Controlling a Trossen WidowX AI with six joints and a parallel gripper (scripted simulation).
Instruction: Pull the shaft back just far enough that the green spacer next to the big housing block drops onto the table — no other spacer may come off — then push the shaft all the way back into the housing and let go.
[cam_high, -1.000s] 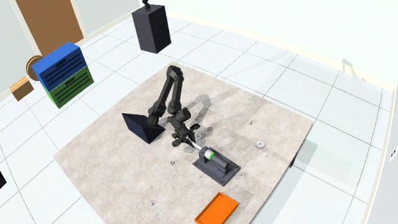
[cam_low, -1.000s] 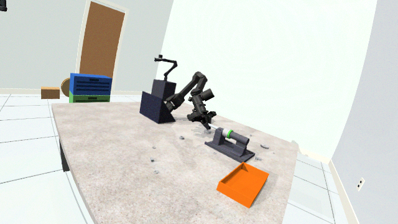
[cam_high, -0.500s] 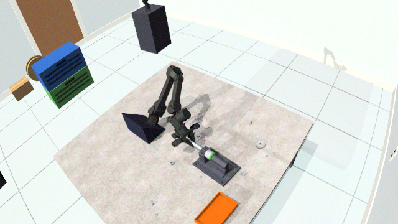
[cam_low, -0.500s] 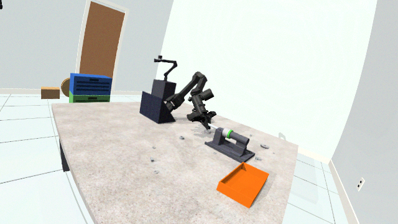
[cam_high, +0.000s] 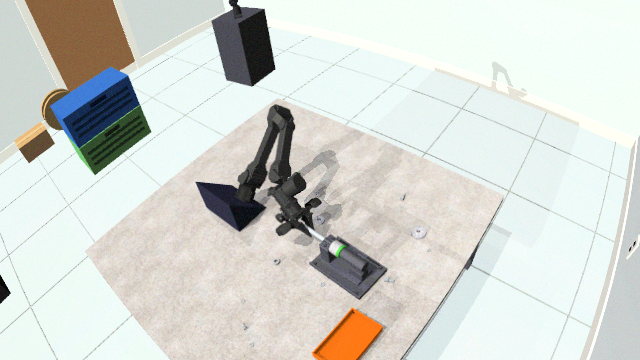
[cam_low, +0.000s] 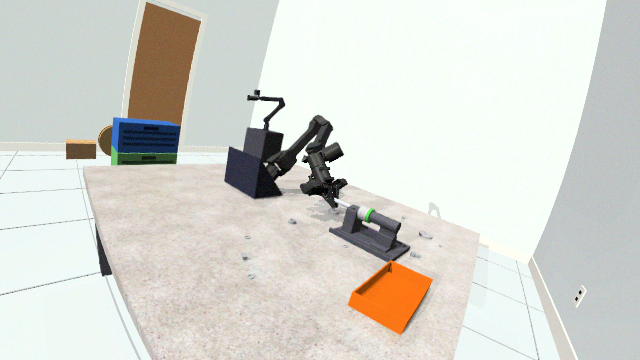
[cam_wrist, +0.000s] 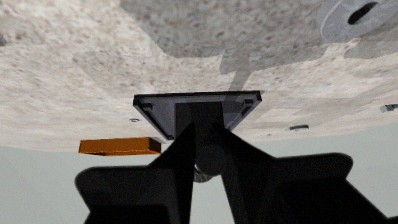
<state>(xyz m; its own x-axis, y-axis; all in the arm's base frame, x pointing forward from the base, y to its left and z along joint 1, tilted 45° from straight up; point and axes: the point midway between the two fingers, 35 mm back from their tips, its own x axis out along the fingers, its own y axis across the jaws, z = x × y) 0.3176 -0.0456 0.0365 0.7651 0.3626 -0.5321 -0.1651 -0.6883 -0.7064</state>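
Right now my gripper tip is 6 cm short of the shaft, 3 cm below it and 1 cm to the left of it. Also, from my gripper tip: green spacer 13 cm ahead, 2 cm to the right, 2 cm above; orange tray 31 cm ahead, 27 cm to the right, 5 cm below.
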